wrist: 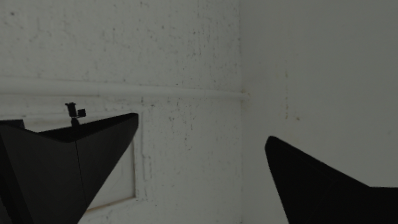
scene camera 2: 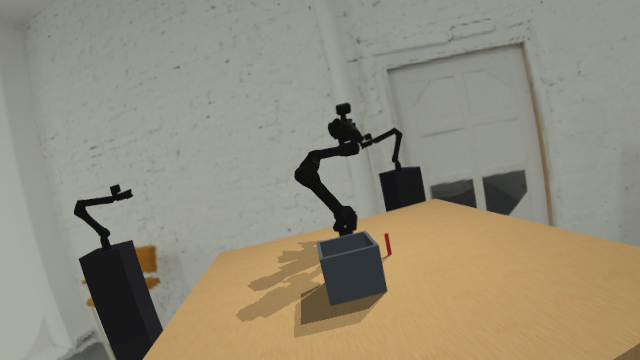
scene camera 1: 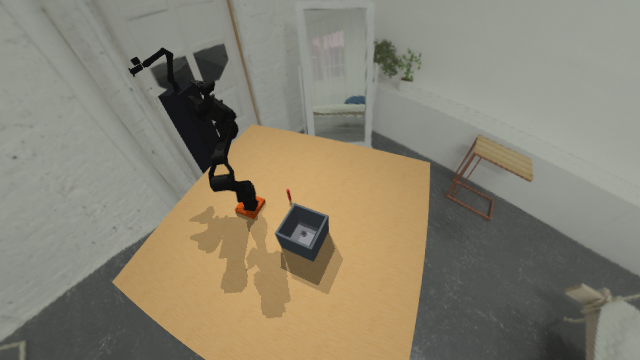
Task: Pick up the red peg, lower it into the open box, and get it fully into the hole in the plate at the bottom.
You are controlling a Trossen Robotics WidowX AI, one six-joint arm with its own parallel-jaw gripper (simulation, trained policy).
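A dark grey box is there in scene camera 2 and in scene camera 1, though in the wrist view the box is out of frame. On the box, (scene camera 2: 351, 264) and (scene camera 1: 320, 236) are the same spot.
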